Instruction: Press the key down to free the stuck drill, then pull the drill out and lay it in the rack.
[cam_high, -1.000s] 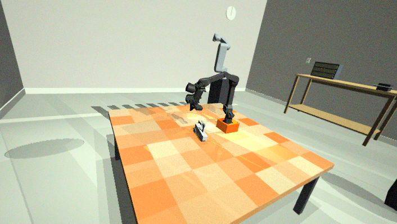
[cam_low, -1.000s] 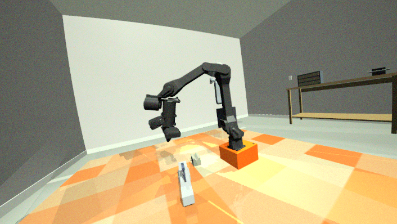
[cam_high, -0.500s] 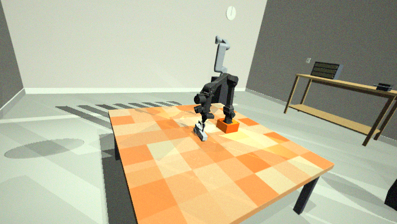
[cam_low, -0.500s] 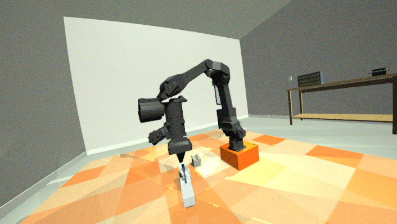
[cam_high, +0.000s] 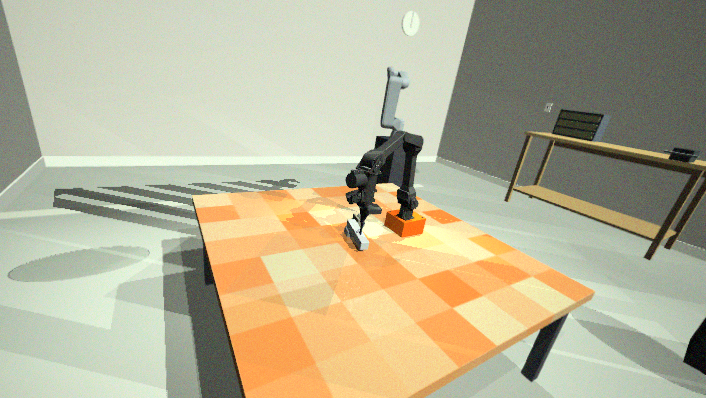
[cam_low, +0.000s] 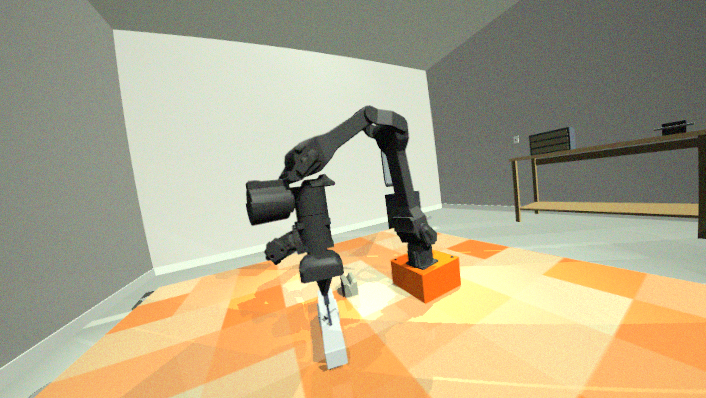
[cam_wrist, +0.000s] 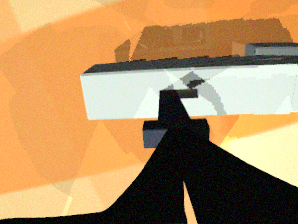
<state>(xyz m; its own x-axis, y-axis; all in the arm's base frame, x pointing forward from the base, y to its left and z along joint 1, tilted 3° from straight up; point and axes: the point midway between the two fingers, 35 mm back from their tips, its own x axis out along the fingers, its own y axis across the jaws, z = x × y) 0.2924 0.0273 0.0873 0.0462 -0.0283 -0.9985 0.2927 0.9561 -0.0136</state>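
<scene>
Now: gripper tip 3 cm above the thin dark blue drill. Also, from my gripper tip: grey rack: 13 cm behind, 17 cm to the right, 10 cm below; then grey block: 1 cm behind, 4 cm to the right, 9 cm below.
</scene>
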